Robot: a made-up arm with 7 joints.
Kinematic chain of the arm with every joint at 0, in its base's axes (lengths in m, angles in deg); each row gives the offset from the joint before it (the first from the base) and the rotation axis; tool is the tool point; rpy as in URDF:
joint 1: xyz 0 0 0.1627 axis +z
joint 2: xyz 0 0 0 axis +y
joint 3: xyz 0 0 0.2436 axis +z
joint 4: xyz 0.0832 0 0 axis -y
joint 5: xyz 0.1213 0 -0.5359 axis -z
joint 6: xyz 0 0 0 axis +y
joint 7: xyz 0.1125 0 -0.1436 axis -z
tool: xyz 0 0 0 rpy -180 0 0
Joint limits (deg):
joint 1: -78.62..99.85
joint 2: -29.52..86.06
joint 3: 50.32..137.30
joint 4: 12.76..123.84
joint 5: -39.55..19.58
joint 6: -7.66..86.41
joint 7: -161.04..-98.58
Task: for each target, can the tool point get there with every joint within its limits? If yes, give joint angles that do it. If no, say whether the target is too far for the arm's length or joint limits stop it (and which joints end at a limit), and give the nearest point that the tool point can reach.
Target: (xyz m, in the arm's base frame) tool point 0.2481 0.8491 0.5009
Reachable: yes | joints 27.90 58.15 87.85 110.67 7.19 -0.54 -105.25
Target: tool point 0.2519 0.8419 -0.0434
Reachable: yes | joints 24.95 72.98 61.15 104.72 -6.46 52.73 -123.05
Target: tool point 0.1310 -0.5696 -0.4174
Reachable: no: joint limits stop it (at a limit: joint 1, joint 3, joint 4, joint 5) | nearest point 0.2325 -0.2962 -0.1712 | short by 0.382 m
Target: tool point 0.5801 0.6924 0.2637
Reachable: yes | joints -7.04 61.33 79.05 99.38 -8.91 38.46 -135.04
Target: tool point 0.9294 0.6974 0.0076
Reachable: no: too far | nearest point 0.7716 0.5790 0.0339 | short by 0.199 m
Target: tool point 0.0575 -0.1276 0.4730
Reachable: no: joint limits stop it (at a limit: joint 1, joint 2, joint 3, joint 5, joint 6) | nearest point -0.1030 -0.4157 0.3907 | short by 0.340 m
